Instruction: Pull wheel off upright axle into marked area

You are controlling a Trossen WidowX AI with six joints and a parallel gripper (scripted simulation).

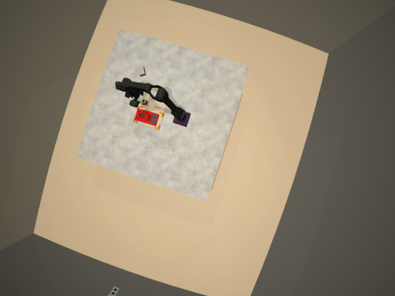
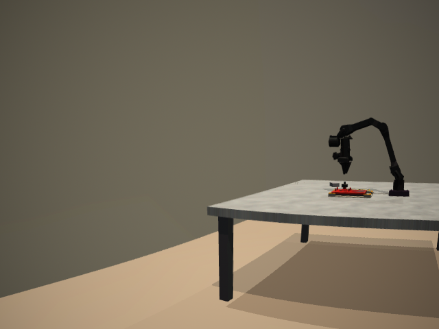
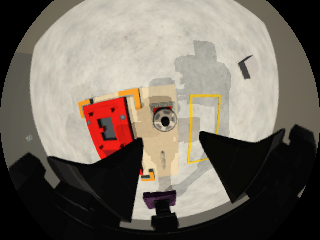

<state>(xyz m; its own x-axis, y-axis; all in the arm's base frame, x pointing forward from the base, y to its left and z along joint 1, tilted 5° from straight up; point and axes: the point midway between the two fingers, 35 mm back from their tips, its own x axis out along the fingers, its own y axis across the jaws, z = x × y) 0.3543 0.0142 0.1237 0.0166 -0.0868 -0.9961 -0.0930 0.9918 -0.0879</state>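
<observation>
Right now my gripper tip is 7 cm above the wheel.
</observation>
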